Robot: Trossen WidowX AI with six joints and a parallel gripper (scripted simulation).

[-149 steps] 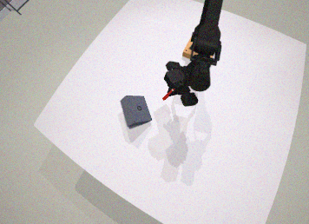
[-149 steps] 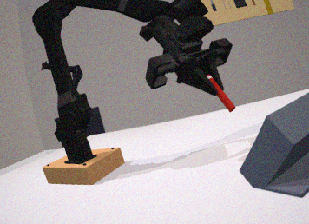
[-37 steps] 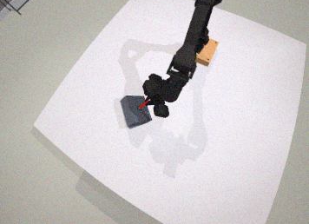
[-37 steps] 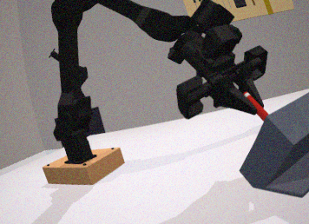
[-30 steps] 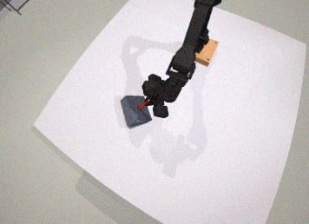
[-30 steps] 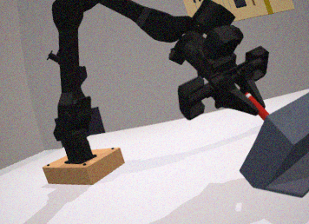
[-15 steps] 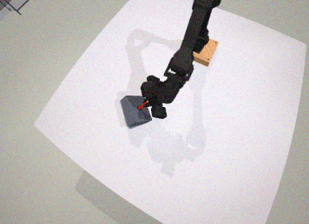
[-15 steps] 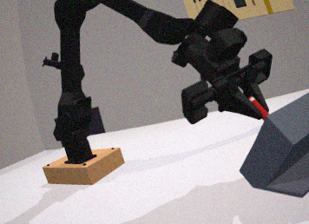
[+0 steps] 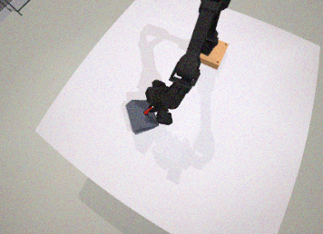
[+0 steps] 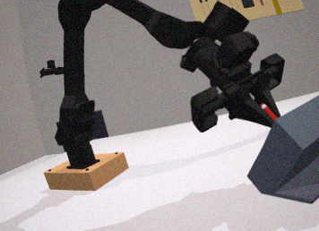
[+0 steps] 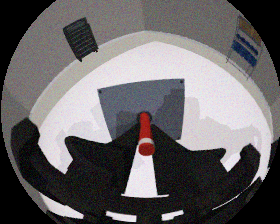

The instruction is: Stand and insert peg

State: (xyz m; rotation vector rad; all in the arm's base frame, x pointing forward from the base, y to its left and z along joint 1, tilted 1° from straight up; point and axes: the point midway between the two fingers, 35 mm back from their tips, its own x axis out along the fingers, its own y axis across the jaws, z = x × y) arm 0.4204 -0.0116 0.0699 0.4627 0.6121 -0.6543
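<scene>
My gripper tip is 4 cm above the grey sloped panel, 3 cm short of it and 2 cm to the left of it. Also, from my gripper tip: red peg (1 cm to the left, 1 cm behind, 1 cm above).
</scene>
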